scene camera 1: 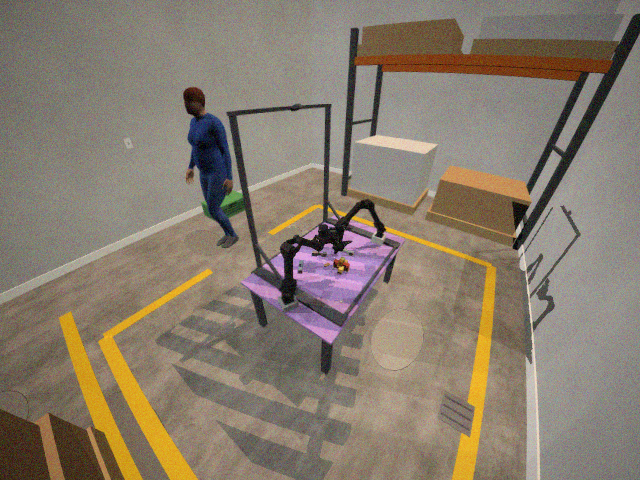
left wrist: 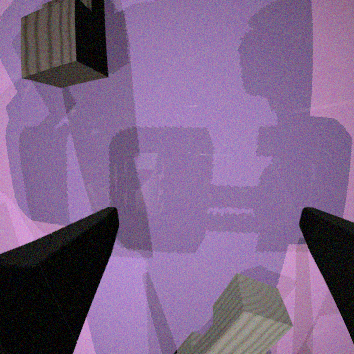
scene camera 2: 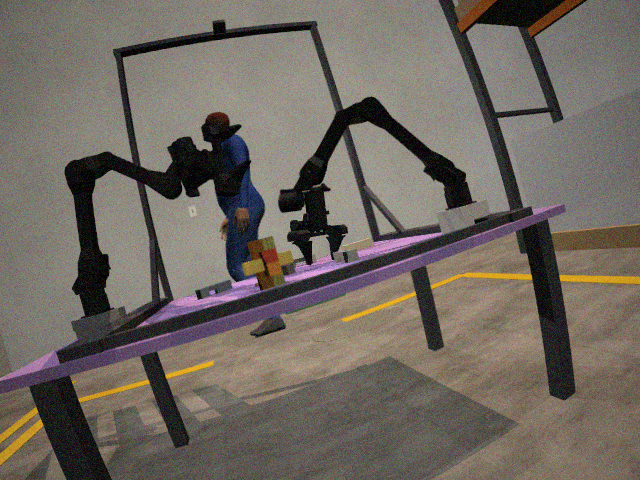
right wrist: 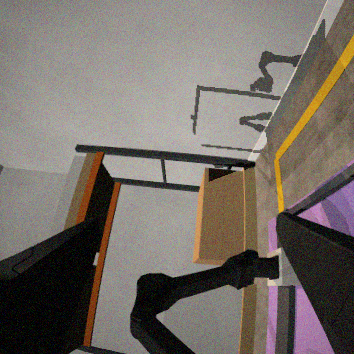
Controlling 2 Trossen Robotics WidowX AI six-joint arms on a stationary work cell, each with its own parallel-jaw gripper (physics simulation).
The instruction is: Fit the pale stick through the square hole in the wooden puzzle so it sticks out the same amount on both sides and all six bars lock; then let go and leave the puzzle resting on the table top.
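Frame: origin at the left arm's base, x back, y right, z up, level; metres.
Seen in the pictures: left gripper, fingertip midpoint: [scene camera 1: 335,251] [left wrist: 211,217] [scene camera 2: 322,262]; right gripper, fingertip midpoint: [scene camera 1: 352,234] [scene camera 2: 244,142] [right wrist: 189,225]; left arm's base at its link origin: [scene camera 1: 379,235] [scene camera 2: 461,206] [right wrist: 273,267]; right arm's base at its link origin: [scene camera 1: 287,299] [scene camera 2: 98,313].
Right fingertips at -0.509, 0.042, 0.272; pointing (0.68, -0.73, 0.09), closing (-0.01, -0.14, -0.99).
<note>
Offsets run from my right fingertips to a thing's top centre, as dx, dy, dz. "spot": to the spot under its first point.
The wooden puzzle [scene camera 1: 341,265] [scene camera 2: 270,260], in orange, red, yellow and olive, stands upright on the table; its hole cannot be made out. A long cream bar {+0.370, +0.374, -0.305} [scene camera 2: 358,244] lies behind the left gripper in scene camera 2; I cannot tell if it is the pale stick. My left gripper [scene camera 2: 322,258] [left wrist: 211,217] is open and empty, pointing down low over the table, to the right of the puzzle. A pale grey notched bar {+0.206, +0.112, -0.305} [scene camera 2: 346,255] [left wrist: 250,322] lies near its fingertips, not gripped. My right gripper [scene camera 2: 245,143] [right wrist: 189,225] is open and empty, raised high above the table, pointing sideways.
A grey notched bar {-0.147, +0.317, -0.305} [scene camera 2: 212,289] lies left of the puzzle in scene camera 2. A dark-sided wooden block {spot: +0.079, +0.244, -0.305} [left wrist: 49,45] shows at the upper left of the left wrist view. A dark frame [scene camera 2: 124,98] rises behind the arms. A person in blue [scene camera 1: 209,147] stands beyond the table.
</note>
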